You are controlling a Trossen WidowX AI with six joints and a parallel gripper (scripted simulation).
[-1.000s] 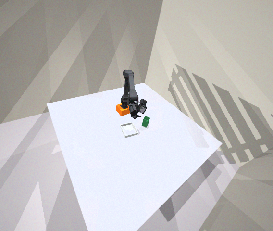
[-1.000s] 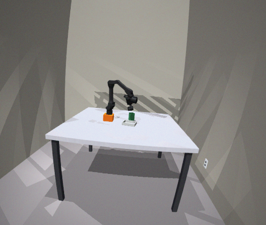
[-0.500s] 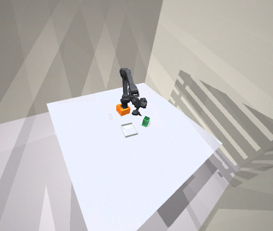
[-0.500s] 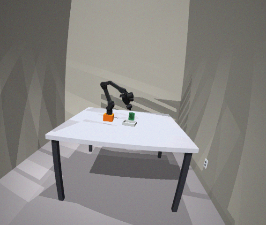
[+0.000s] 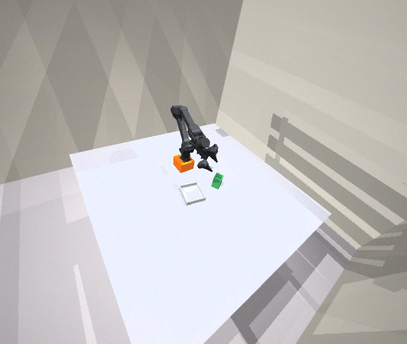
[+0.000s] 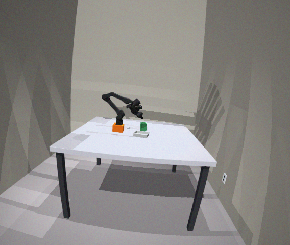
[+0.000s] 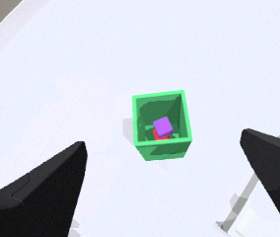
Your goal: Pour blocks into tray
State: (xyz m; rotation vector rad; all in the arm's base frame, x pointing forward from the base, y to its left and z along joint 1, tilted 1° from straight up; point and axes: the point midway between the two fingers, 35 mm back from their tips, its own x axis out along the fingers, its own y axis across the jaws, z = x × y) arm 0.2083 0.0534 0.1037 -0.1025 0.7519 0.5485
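My gripper tip is now 11 cm above the purple block, 4 cm short of it and 2 cm to the right of it. From my gripper tip the other things lie so: orange block (14 cm below, 4 cm ahead, 2 cm to the left); red block (12 cm below, 3 cm ahead, 2 cm to the left); green square cup (13 cm below, 4 cm ahead, 2 cm to the left).
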